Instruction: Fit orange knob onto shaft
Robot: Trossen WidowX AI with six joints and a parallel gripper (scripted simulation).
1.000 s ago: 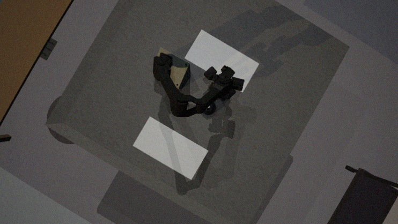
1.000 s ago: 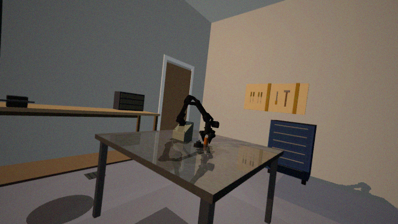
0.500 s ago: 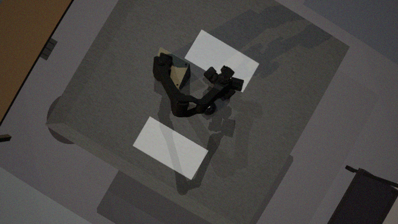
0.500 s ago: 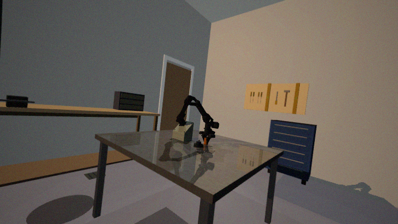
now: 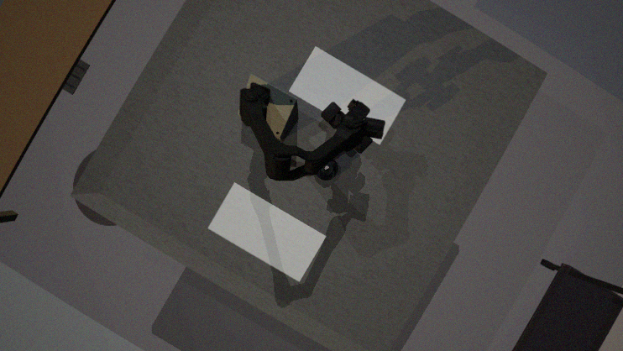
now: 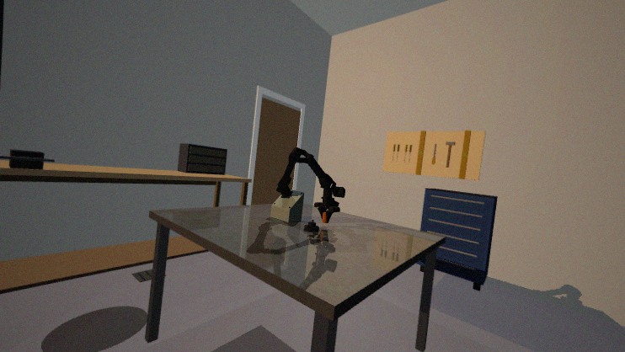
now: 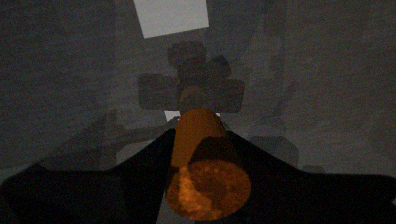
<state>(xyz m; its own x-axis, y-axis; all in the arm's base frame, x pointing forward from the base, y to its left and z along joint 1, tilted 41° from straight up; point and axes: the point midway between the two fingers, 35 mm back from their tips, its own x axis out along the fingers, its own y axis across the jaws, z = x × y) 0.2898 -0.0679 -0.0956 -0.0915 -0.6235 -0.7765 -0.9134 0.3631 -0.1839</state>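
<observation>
The dark round pedestal lies 15 cm to the right of my gripper tip and 1 cm behind it. Round my gripper tip: orange knob 4 cm above.
</observation>
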